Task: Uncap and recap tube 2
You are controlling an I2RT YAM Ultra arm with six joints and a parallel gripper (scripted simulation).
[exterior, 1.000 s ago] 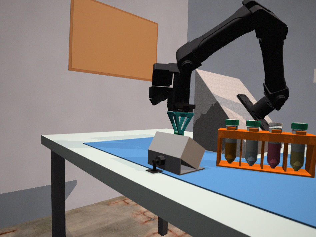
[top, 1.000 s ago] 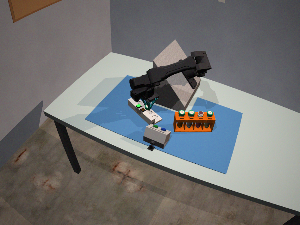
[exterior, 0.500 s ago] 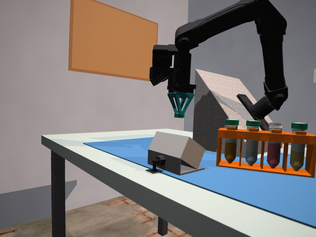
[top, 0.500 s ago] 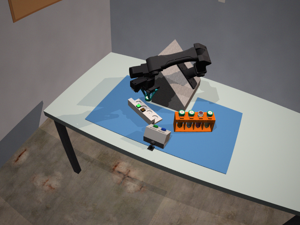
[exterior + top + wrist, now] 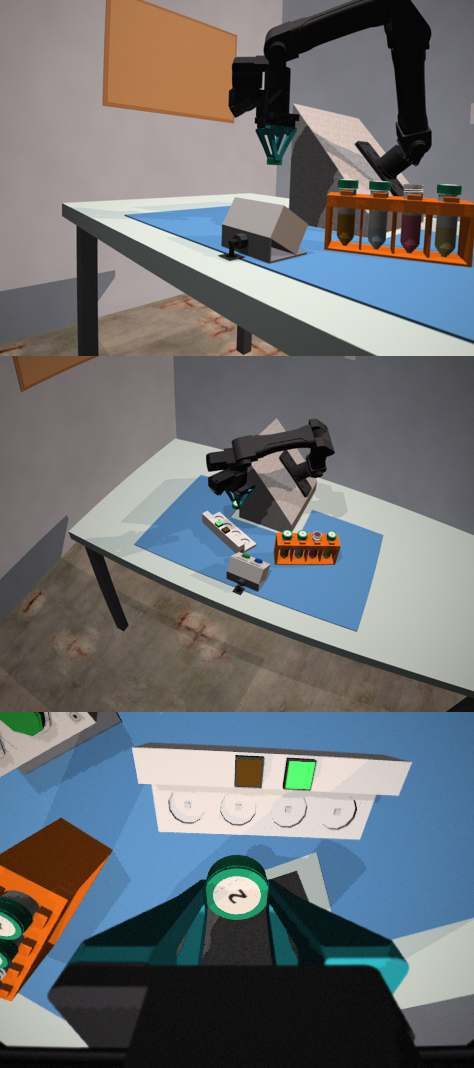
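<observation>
The cap 4 lies 200 mm to the left of my hand, 40 mm below it and 20 mm ahead of it. Also, from my hand: cap 3: 240 mm to the left, 40 mm below; then cap 2: 10 mm below; then key desk: 150 mm ahead, 120 mm to the left, 110 mm below.
</observation>
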